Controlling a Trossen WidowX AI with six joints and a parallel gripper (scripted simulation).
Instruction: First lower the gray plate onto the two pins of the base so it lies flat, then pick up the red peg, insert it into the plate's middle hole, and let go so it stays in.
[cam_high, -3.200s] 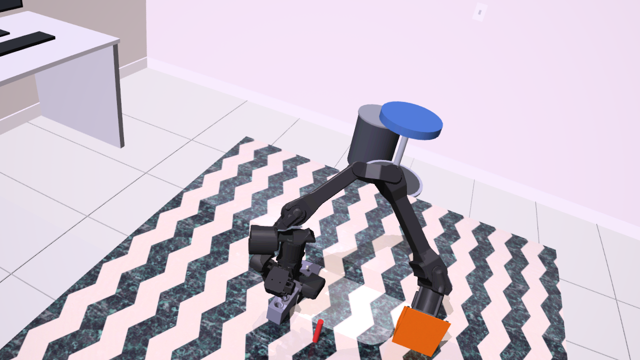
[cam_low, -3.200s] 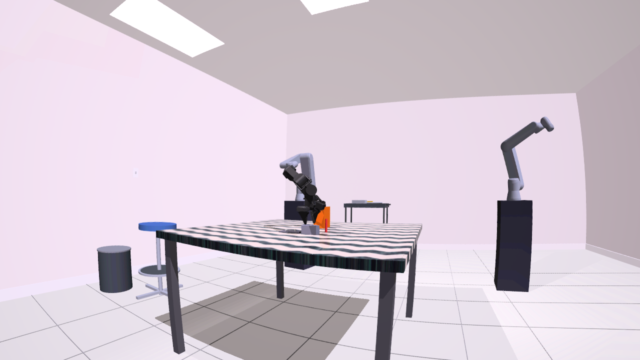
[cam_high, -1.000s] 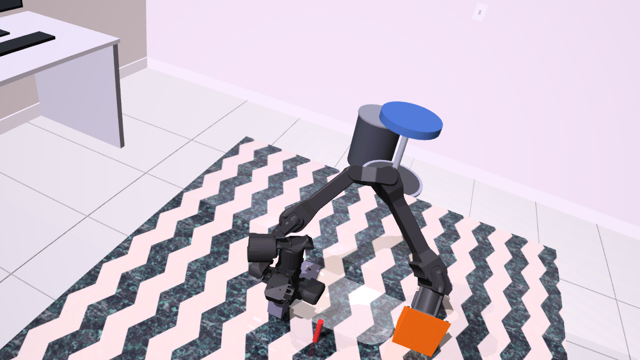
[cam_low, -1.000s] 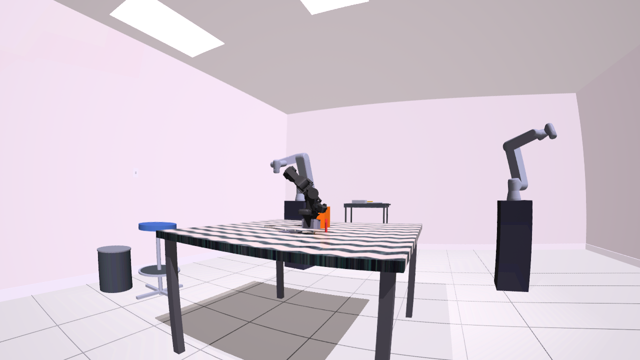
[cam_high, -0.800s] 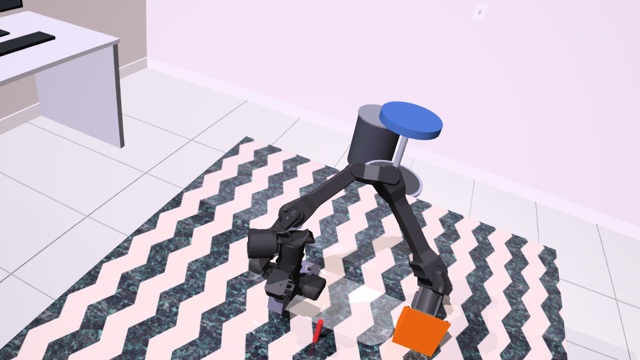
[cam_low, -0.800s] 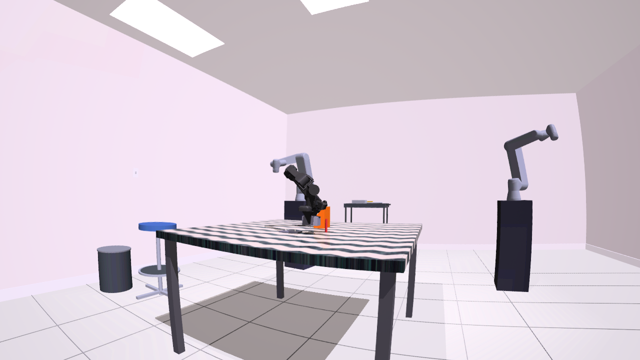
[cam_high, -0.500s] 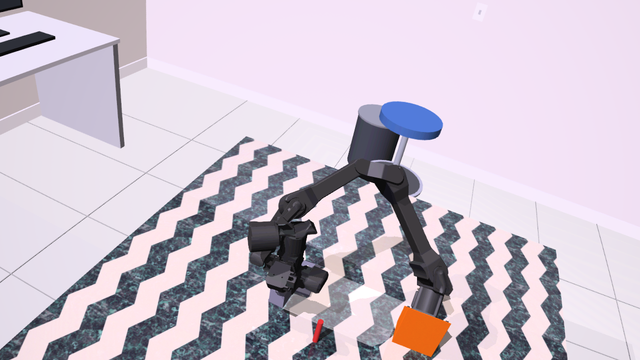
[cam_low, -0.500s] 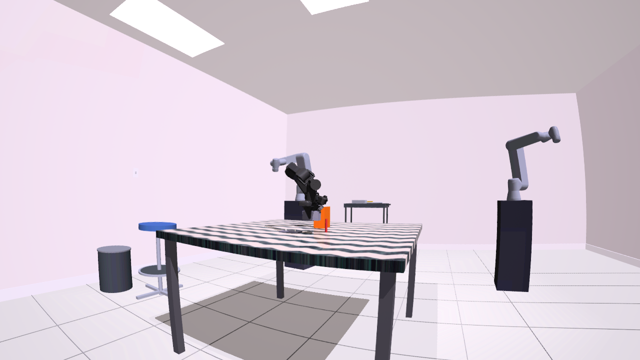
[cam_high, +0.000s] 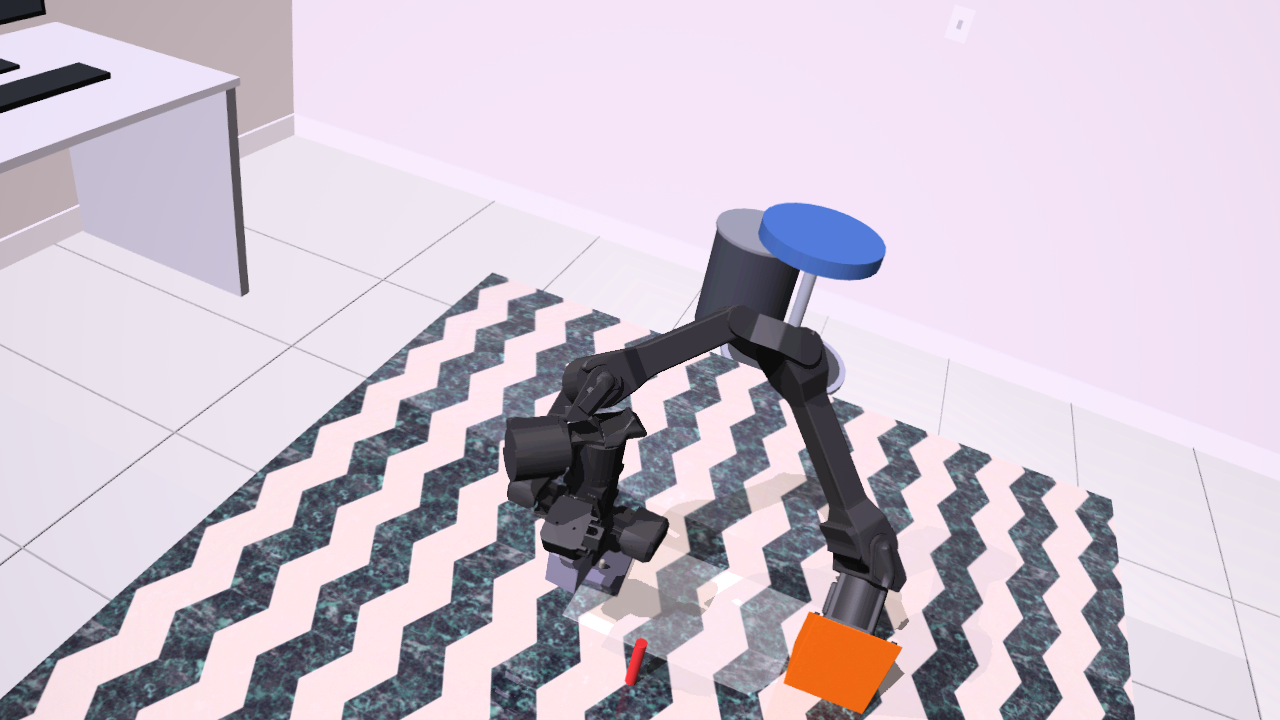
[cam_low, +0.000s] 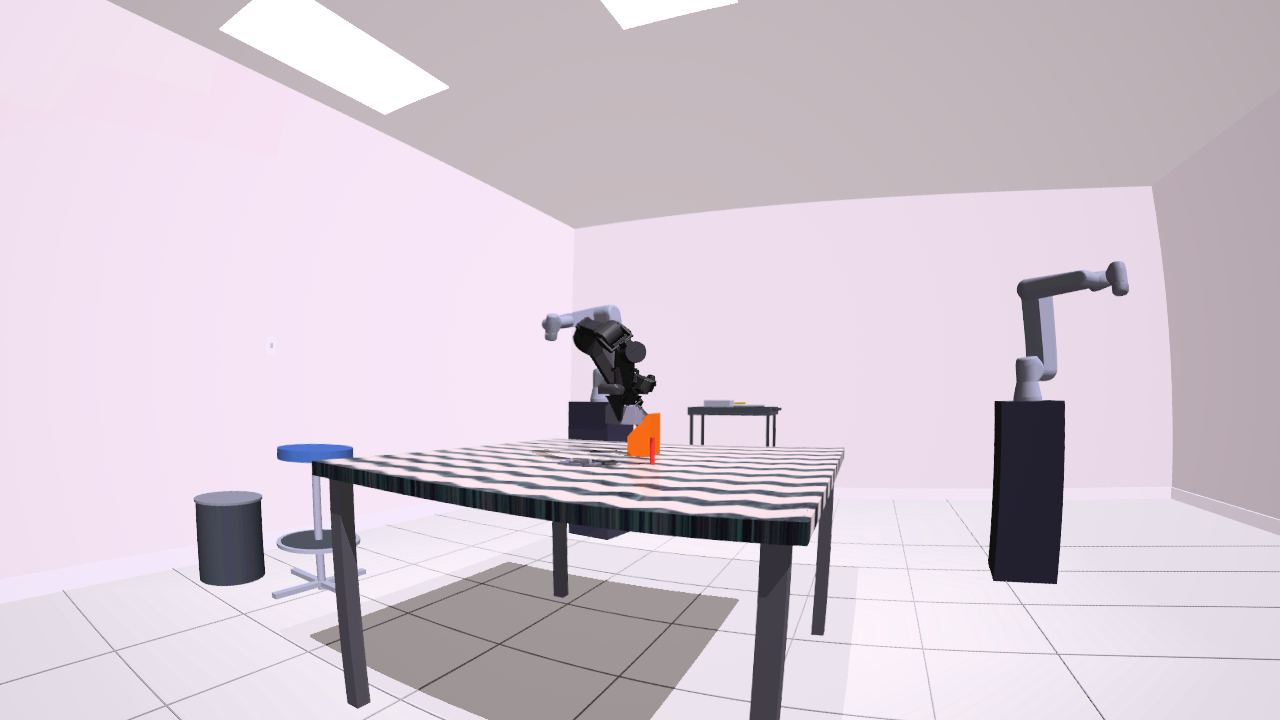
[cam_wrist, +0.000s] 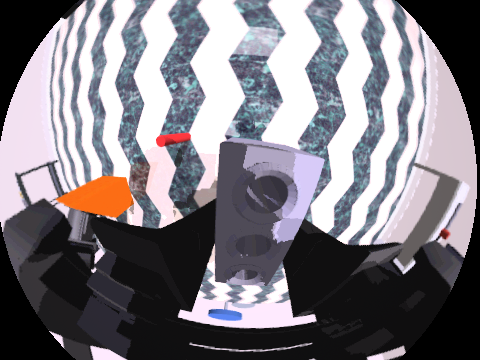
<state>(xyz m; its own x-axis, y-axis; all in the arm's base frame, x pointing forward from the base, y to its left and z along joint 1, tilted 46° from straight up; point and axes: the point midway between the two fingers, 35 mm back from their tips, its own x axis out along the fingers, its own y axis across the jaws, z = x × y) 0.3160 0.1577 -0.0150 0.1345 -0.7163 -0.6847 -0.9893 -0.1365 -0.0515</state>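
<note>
My gripper tip is now 11 cm past the red peg, 3 cm to the right of it and 9 cm above it. The rest, counted from my gripper tip: gray plate (3 cm above).
</note>
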